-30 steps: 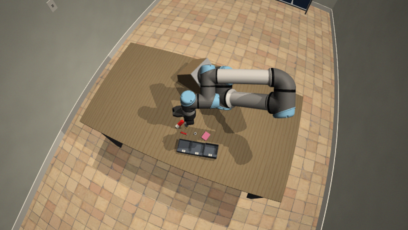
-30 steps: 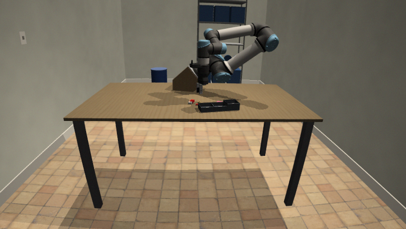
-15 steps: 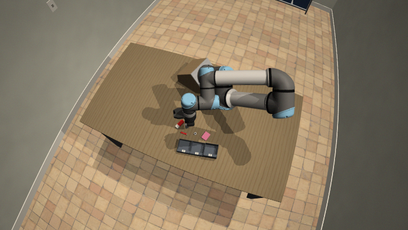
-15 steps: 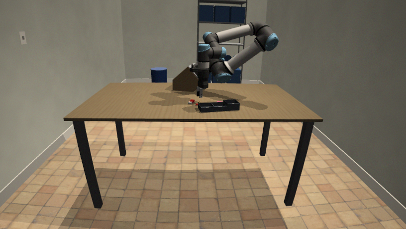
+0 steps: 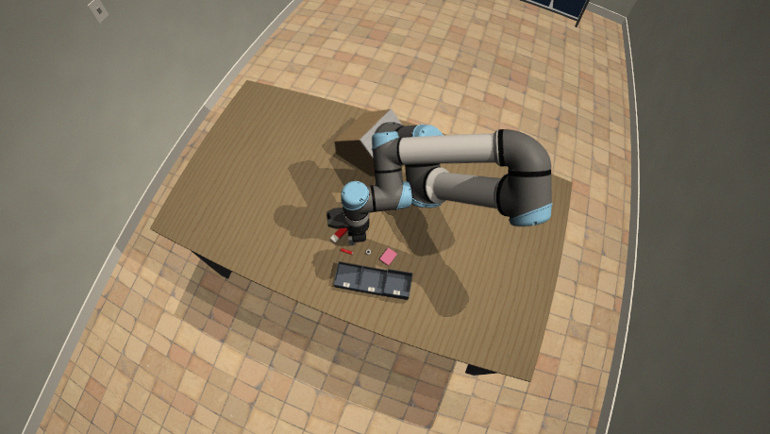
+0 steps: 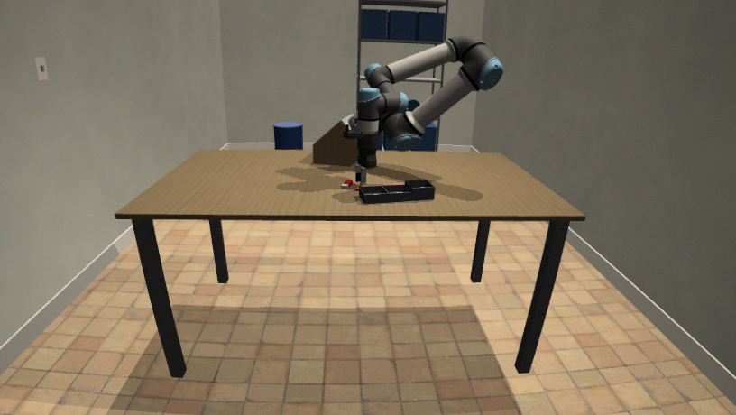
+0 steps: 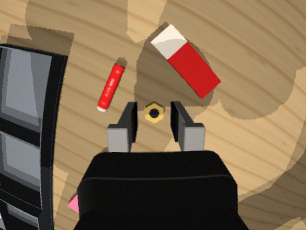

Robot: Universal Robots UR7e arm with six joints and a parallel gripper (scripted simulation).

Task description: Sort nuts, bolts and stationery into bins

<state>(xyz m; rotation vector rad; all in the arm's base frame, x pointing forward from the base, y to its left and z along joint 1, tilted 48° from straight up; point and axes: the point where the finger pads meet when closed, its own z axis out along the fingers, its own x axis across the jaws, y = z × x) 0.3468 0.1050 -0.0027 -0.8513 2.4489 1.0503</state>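
Now: hand 30 mm above the brass nut. The rest, counted from my hand: white eraser 50 mm to the right, 30 mm below, 10 mm ahead; then red cylinder 40 mm ahead, 30 mm below, 10 mm to the left; then white nut 70 mm to the left, 30 mm below.
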